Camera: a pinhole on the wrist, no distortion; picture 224 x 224 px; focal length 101.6 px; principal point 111.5 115.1 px. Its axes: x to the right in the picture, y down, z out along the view. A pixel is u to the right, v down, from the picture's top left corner.
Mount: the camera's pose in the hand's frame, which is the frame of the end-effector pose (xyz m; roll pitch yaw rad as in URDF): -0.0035 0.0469 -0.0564 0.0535 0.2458 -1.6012
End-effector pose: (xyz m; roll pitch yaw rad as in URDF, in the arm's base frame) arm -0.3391 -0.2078 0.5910 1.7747 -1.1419 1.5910
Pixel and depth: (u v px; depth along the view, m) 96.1 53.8 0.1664
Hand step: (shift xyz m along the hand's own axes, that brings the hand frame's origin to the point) -0.1130 0.0356 0.1057
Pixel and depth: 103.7 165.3 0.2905
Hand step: 0.1227 -0.0078 0.2378
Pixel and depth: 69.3 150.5 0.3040
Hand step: 0.0874 0.0914 0.2743
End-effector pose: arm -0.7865 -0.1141 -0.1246 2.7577 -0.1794 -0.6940
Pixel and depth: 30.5 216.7 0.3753
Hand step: 0.3569 0.2302 0.3994
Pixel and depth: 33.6 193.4 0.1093
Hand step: 0.0764 0.0981 0.0742
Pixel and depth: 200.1 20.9 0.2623
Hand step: -0.2688 -0.2276 0.1294
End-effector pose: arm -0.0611 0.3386 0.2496 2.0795 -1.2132 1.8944
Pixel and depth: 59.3 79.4 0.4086
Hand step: -0.1654 0.1581 0.3830
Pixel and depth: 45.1 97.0 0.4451
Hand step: -0.1011 0.2250 0.4414
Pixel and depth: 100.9 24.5 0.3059
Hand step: -0.2933 0.0159 0.2335
